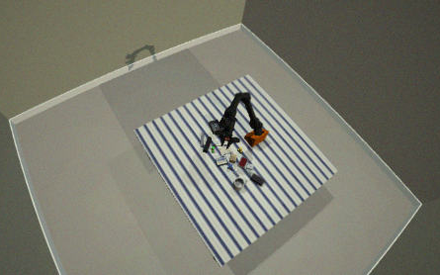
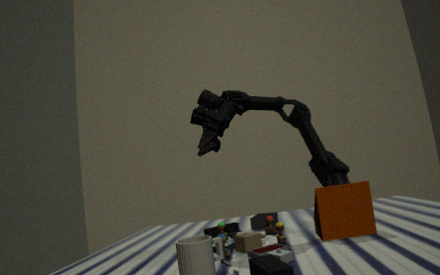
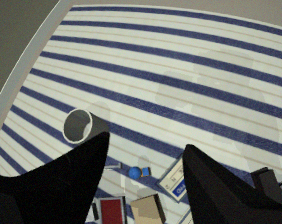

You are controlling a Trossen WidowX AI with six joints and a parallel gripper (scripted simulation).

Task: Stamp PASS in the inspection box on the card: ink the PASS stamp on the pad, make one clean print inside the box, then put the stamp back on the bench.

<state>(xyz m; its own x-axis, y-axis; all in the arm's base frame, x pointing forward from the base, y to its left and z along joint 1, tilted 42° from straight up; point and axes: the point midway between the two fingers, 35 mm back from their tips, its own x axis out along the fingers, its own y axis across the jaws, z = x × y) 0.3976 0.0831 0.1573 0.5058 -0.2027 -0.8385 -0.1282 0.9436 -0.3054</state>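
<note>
My gripper tip is now 28 cm above the stamp with green knob, 13 cm to the left of it and 3 cm past it. The rest, counted from my gripper tip: tan block: 28 cm below, 11 cm behind, 4 cm to the left; then white mug: 26 cm below, 22 cm to the left; then white card: 30 cm below, 12 cm behind, 6 cm to the right.
</note>
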